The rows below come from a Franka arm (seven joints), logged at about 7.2 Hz.
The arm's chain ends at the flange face. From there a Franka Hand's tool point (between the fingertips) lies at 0.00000 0.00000 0.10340 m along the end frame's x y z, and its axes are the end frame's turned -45 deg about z.
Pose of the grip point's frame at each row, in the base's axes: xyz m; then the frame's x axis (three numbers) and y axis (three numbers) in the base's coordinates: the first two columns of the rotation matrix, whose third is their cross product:
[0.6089, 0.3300, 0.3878, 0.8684, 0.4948, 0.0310, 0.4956, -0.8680, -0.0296]
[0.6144, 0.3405, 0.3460, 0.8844, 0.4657, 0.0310, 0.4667, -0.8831, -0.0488]
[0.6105, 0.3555, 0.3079, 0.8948, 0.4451, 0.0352, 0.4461, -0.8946, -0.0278]
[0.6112, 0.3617, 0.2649, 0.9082, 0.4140, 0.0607, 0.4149, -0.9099, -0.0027]
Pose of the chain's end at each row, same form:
[0.6076, 0.3258, 0.4911, 0.9645, -0.2639, 0.0010, -0.2636, -0.9636, -0.0429]
[0.6139, 0.3345, 0.4492, 0.9554, -0.2951, -0.0126, -0.2954, -0.9537, -0.0564]
[0.6085, 0.3513, 0.4112, 0.9482, -0.3178, 0.0052, -0.3173, -0.9473, -0.0445]
[0.6056, 0.3588, 0.3681, 0.9356, -0.3507, 0.0410, -0.3488, -0.9361, -0.0448]

